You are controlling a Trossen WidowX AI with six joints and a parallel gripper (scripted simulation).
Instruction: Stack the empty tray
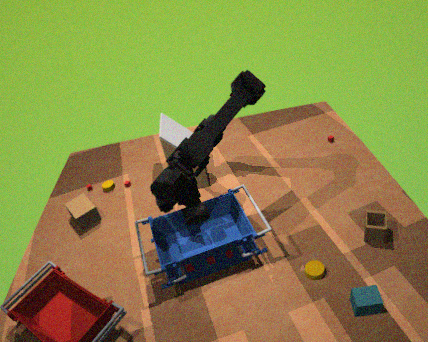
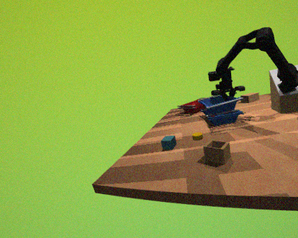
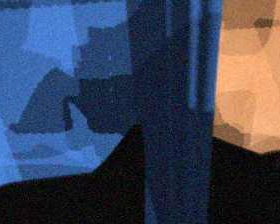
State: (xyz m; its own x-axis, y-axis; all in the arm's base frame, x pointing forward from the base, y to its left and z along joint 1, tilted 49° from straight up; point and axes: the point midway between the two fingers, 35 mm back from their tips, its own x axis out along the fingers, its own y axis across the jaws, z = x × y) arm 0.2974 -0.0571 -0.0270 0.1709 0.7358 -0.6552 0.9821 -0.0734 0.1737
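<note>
The blue tray is 7 cm ahead of my gripper tip, 1 cm to the left of it and 3 cm above it. Also, from my gripper tip: brown box: 17 cm ahead, 47 cm to the left, 7 cm below; then tan block: 27 cm behind, 39 cm to the right, 6 cm below; then teal cube: 36 cm ahead, 32 cm to the left, 6 cm below.
</note>
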